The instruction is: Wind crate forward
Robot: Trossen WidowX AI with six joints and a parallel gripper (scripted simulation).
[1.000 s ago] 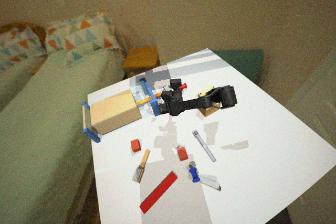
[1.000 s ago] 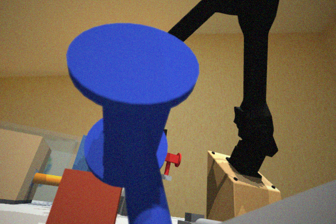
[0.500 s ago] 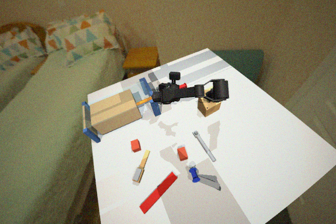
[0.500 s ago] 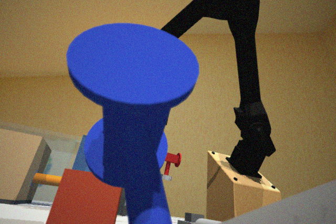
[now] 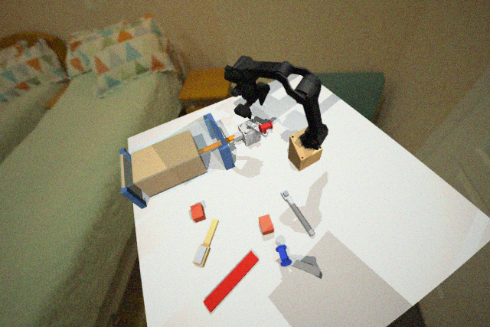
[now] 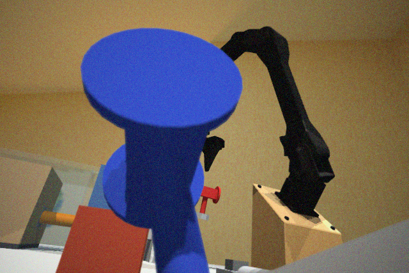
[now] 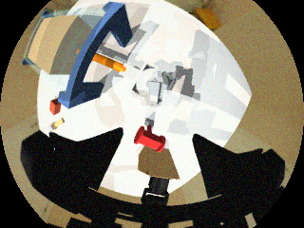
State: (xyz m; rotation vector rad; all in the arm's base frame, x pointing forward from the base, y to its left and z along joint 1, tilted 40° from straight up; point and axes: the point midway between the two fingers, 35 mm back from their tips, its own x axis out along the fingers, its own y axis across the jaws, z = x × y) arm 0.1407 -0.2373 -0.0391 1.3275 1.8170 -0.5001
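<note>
The grey crank arm lies 10 mm to the left of my gripper tip and 100 mm below it. Also, from my gripper tip: grey winch 10 mm ahead, 60 mm to the right, 190 mm below; then winch drum 20 mm ahead, 60 mm to the right, 190 mm below; then red grip 20 mm behind, 50 mm to the left, 80 mm below.
</note>
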